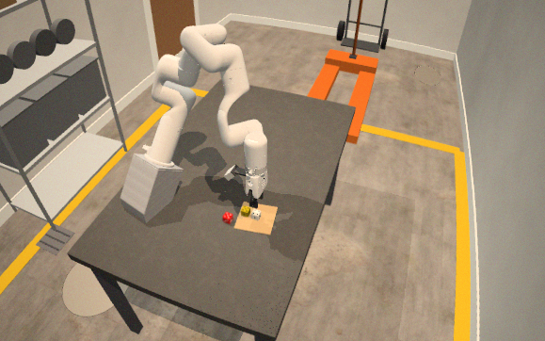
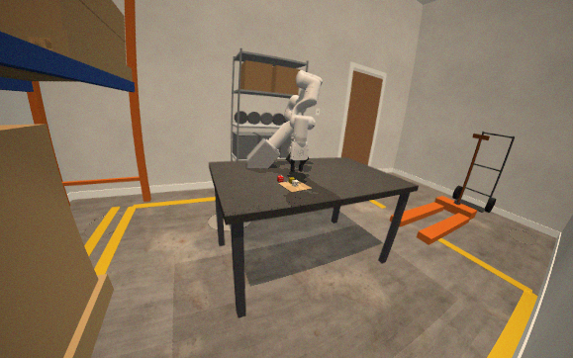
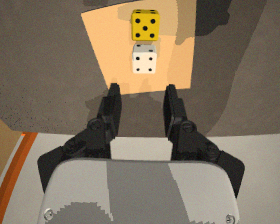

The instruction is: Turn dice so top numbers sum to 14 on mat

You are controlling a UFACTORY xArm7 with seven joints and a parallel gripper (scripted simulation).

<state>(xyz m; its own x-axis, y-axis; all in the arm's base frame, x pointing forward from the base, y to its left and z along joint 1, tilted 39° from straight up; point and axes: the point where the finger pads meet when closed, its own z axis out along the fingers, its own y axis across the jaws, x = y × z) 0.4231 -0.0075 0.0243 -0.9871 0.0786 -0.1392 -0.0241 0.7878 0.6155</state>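
The red die lies 100 mm behind my hand, 90 mm below it and 50 mm to the right of it. The rest, counted from my hand: mat 110 mm below; then yellow die 90 mm below, 50 mm behind; then white die 90 mm below.
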